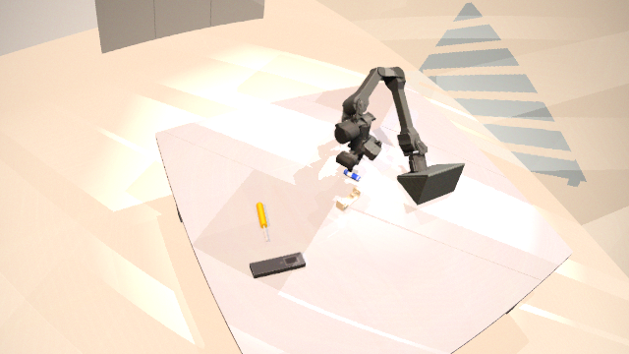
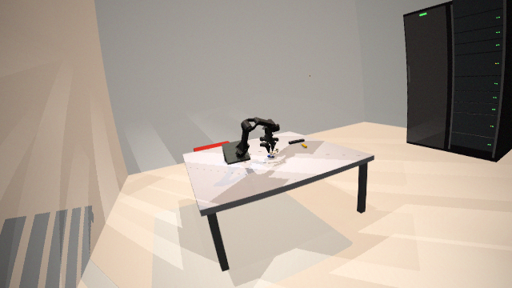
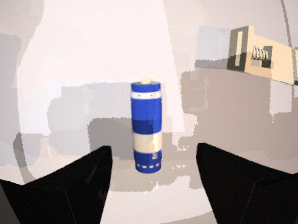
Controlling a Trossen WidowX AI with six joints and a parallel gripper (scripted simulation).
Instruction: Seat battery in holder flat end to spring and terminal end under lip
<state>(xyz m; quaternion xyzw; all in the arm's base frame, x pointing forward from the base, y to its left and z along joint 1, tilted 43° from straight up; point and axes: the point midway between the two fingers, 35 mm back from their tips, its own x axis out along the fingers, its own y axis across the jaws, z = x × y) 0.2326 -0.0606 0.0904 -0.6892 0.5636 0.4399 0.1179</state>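
My gripper tip is now 40 mm above the blue-and-cream battery. Round my gripper tip: yellow-handled screwdriver (370 mm ahead, 90 mm to the left, 40 mm below); then dark remote (400 mm ahead, 250 mm to the left, 30 mm below).
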